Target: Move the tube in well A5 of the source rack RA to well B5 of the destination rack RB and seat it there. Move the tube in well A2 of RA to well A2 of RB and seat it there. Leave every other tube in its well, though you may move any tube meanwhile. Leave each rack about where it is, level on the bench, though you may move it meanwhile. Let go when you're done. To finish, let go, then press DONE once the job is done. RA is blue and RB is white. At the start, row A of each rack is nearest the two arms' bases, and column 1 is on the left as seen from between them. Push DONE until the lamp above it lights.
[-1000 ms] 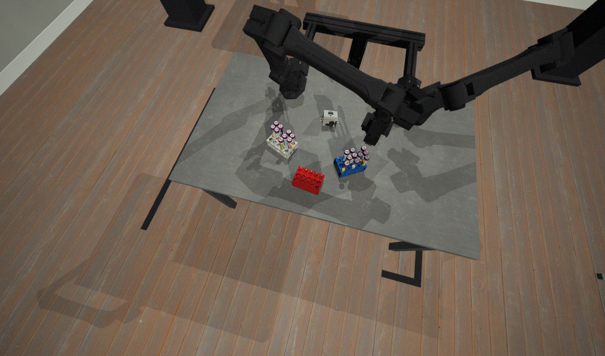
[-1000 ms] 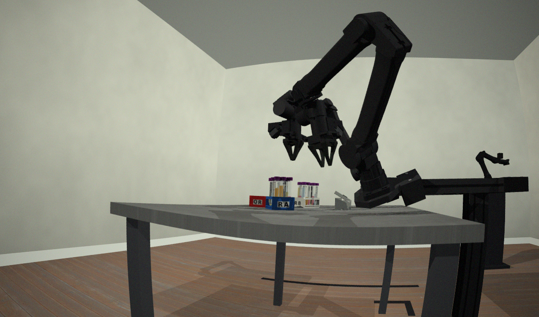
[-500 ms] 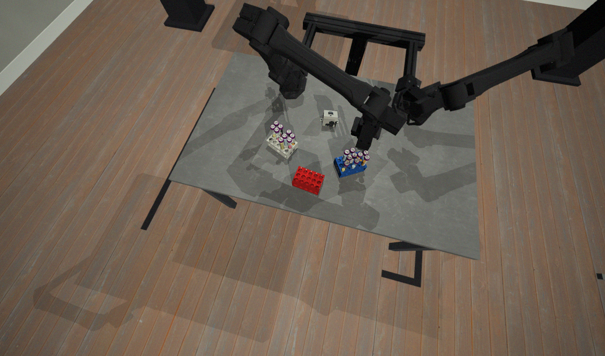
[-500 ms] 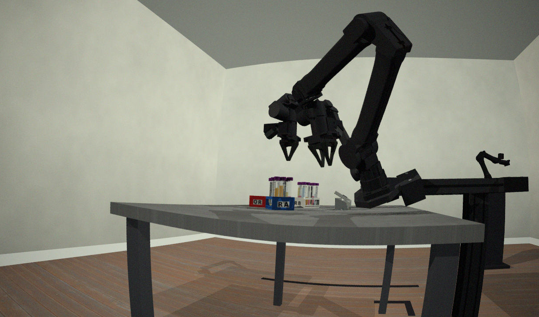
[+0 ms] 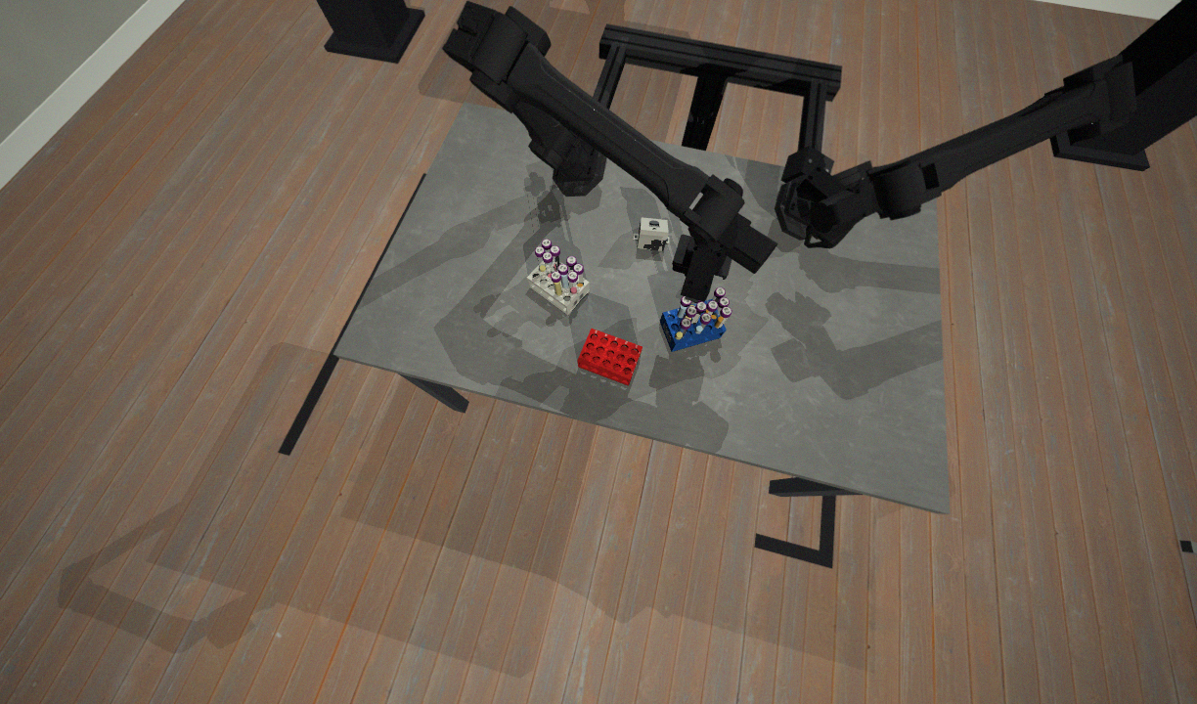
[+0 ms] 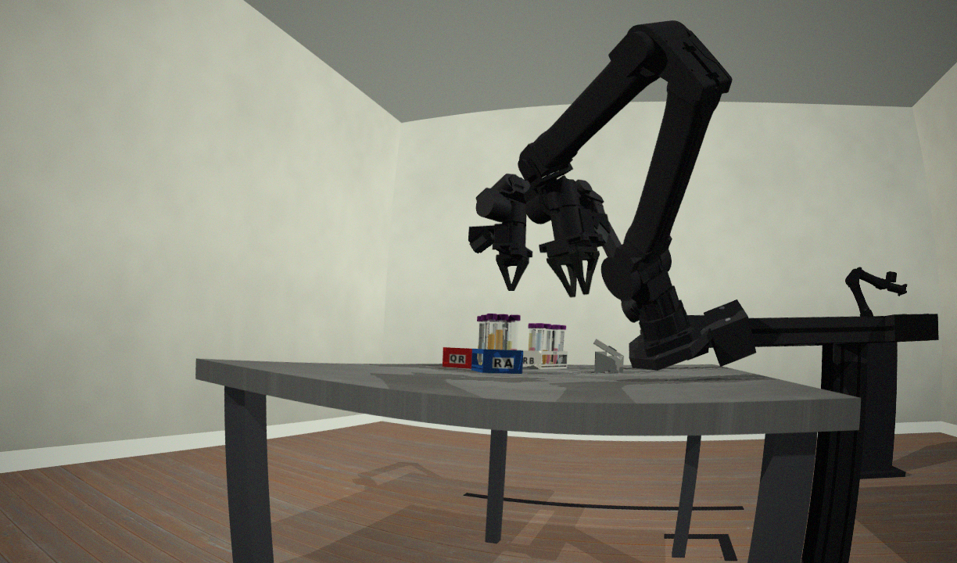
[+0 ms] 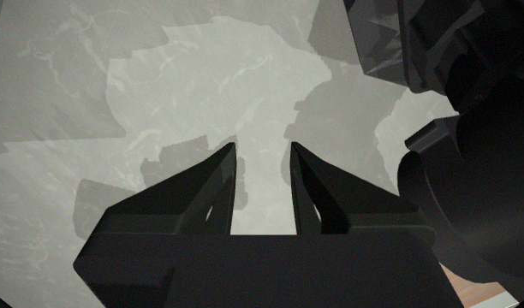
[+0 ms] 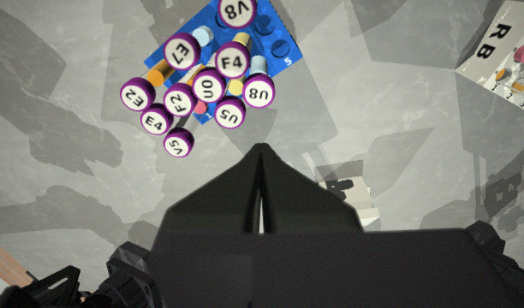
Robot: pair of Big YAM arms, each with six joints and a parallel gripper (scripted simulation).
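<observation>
Now: the white done button box 230 mm behind my right hand, 100 mm to the right of it and 150 mm below it. The rest, counted from my right hand: red rack: 140 mm ahead, 140 mm to the right, 170 mm below.
</observation>
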